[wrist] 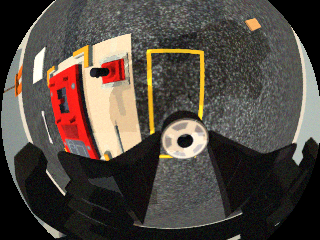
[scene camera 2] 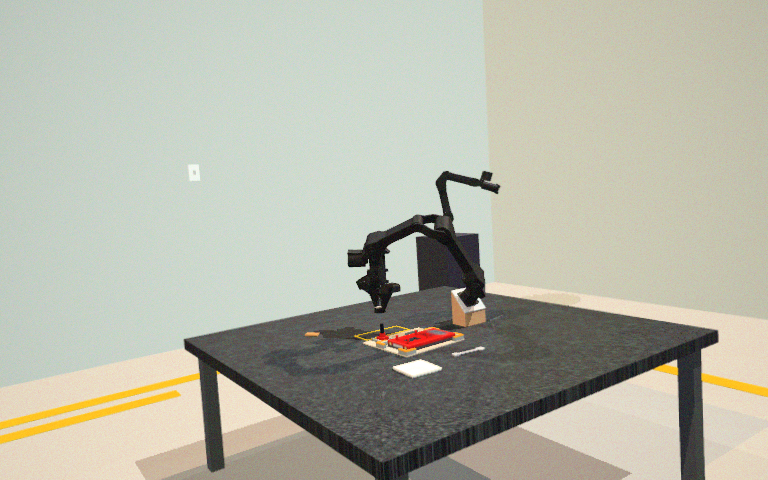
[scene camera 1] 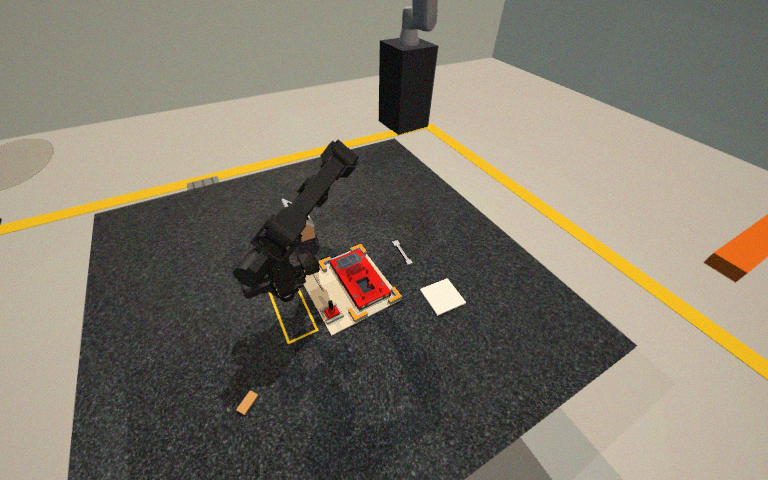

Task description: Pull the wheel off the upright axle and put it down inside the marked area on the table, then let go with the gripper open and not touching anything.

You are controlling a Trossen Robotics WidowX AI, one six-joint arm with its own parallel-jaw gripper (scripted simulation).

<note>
My gripper holds a wheel. Also in view: a red board and a white square tile.
My gripper shows as well in the wrist view and in scene camera 2.
</note>
